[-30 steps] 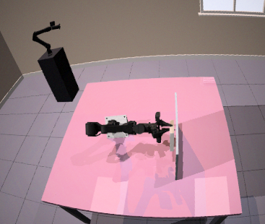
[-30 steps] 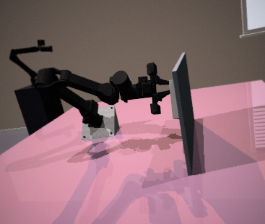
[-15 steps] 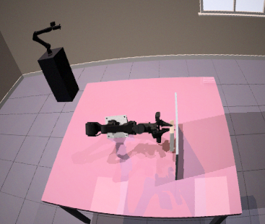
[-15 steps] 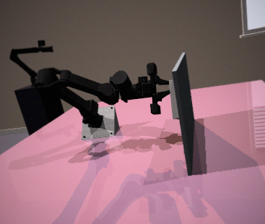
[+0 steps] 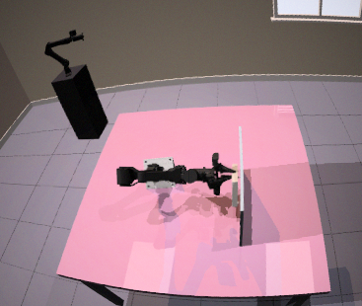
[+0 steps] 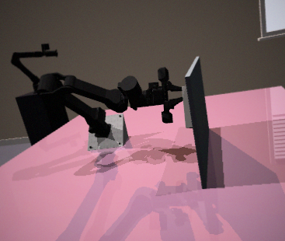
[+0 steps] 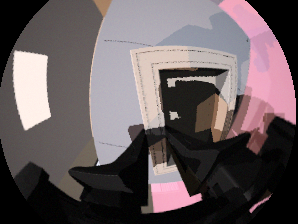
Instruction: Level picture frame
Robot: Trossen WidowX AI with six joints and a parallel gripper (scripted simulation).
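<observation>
Right now the picture frame is 5 cm below my gripper tip and 2 cm to the right of it. From my gripper tip the other things lie so: thin wall panel: 6 cm below, 2 cm to the right, 2 cm ahead.
</observation>
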